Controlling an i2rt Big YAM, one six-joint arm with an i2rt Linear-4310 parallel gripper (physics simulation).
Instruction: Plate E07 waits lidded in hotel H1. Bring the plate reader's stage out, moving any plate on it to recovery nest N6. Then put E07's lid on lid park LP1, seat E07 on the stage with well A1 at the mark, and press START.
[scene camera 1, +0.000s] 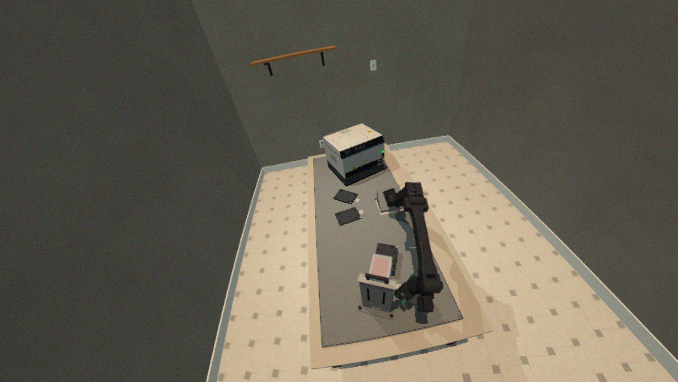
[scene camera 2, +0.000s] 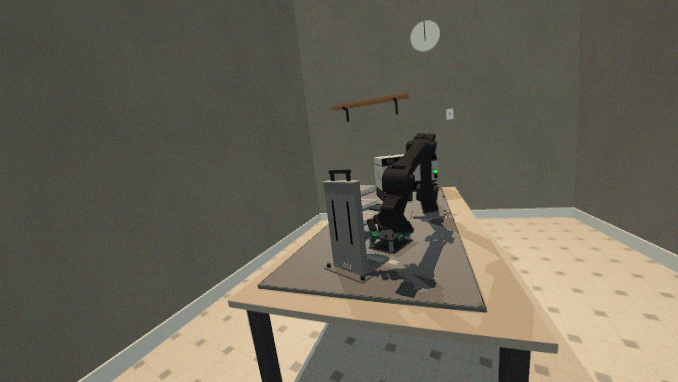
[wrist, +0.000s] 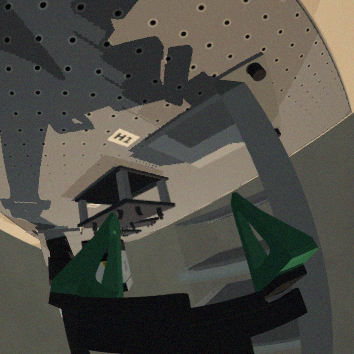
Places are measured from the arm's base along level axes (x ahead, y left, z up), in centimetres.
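Pixels of known places: gripper, between the fingertips: (scene camera 1: 401, 288) (scene camera 2: 385, 241) (wrist: 173, 207); arm's base, origin of its link: (scene camera 1: 390, 197) (scene camera 2: 428, 203) (wrist: 60, 249).
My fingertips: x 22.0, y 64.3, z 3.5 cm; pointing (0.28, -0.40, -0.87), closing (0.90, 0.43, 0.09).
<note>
For each thing: its middle in the pictures, then the offset to it from my fingertips. "spot": a spot on its surface instead.
- Grey hotel H1, middle of its body: (wrist: 270, 259) (scene camera 2: 352, 219) (scene camera 1: 378, 285) dx +11.2, dy -1.8, dz +7.9 cm
- pinkish plate, middle of its body: (scene camera 2: 356, 189) (scene camera 1: 380, 268) dx +9.2, dy -5.3, dz +17.9 cm
- white plate reader, middle of its body: (wrist: 95, 266) (scene camera 2: 403, 175) (scene camera 1: 354, 153) dx -10.2, dy -118.7, dz +6.5 cm
- H1 label, a spot on its surface: (wrist: 123, 137) spot: dx -1.9, dy -4.6, dz -10.2 cm
Grey hotel H1 (scene camera 1: 377, 296) (scene camera 2: 345, 225) (wrist: 286, 187) stands at the near end of the mat. A pinkish plate (scene camera 1: 381, 266) shows at its top, and more plates are stacked on its shelves below; which one is E07 cannot be told. My gripper (scene camera 1: 405, 290) (scene camera 2: 390, 237) (wrist: 173, 207) is open and empty, low beside the hotel's arm side, with the hotel's upright and shelves beyond its right finger in the wrist view. The white plate reader (scene camera 1: 356, 152) (wrist: 125, 265) stands at the far end; no stage shows outside it. N6, LP1 and START cannot be made out.
A raised dark platform on posts (scene camera 1: 386, 250) (wrist: 125, 187) stands behind the hotel, beyond my left finger in the wrist view. Two dark flat holders (scene camera 1: 345, 196) (scene camera 1: 348, 216) lie mid-mat. An H1 label (wrist: 123, 137) lies near the hotel. The arm's base is at the mat's right edge.
</note>
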